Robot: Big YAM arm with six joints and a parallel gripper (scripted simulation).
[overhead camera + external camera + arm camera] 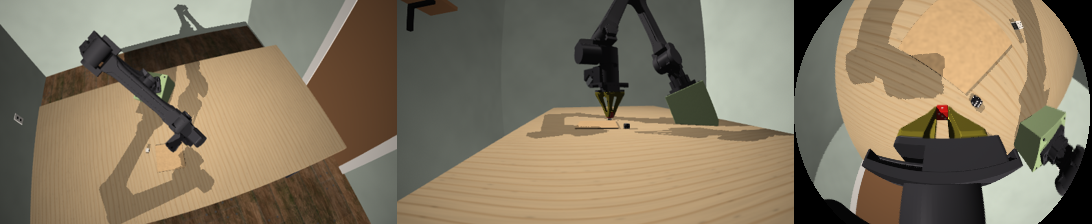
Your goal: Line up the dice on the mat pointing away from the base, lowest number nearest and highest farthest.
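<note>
The tan mat is 10 cm to the right of my hand, 5 cm below it and 4 cm ahead of it. The rest, counted from my hand: white die: 21 cm to the right, 4 cm below; black die: 5 cm behind, 4 cm to the right, 4 cm below; red die: right at my hand.
</note>
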